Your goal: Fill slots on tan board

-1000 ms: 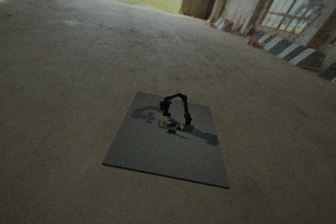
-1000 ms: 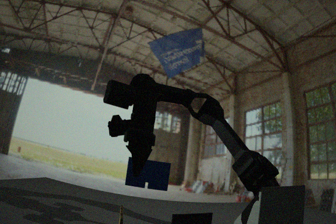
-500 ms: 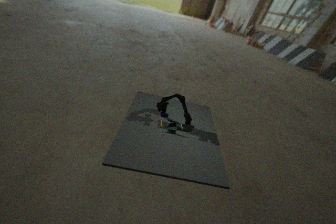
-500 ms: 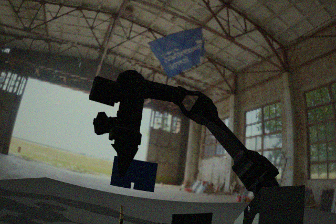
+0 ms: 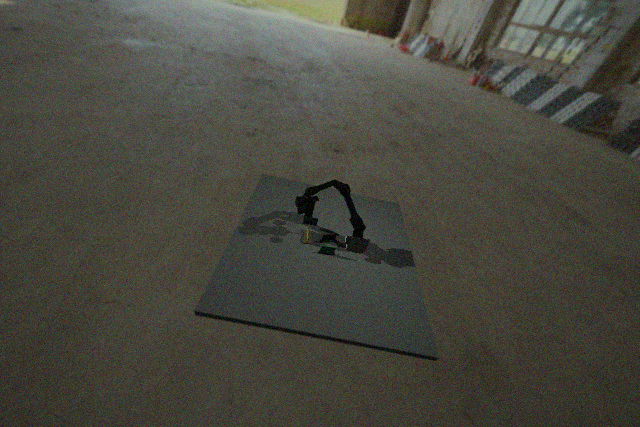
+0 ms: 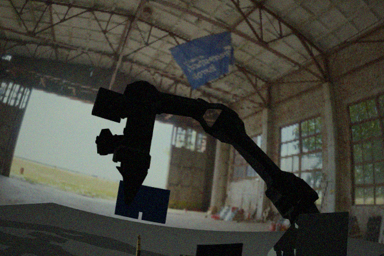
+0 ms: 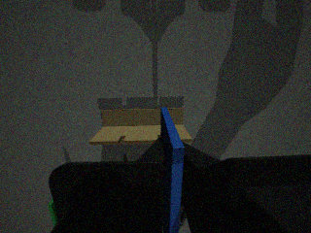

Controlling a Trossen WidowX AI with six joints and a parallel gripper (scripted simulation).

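Now: gripper tip 3 cm past the tan board, 2 cm to the right of it and 10 cm above it. Round my gripper tip: green board (17 cm behind, 15 cm to the left, 10 cm below); then dark flat piece (18 cm behind, 3 cm to the left, 10 cm below); then blue board (3 cm behind).
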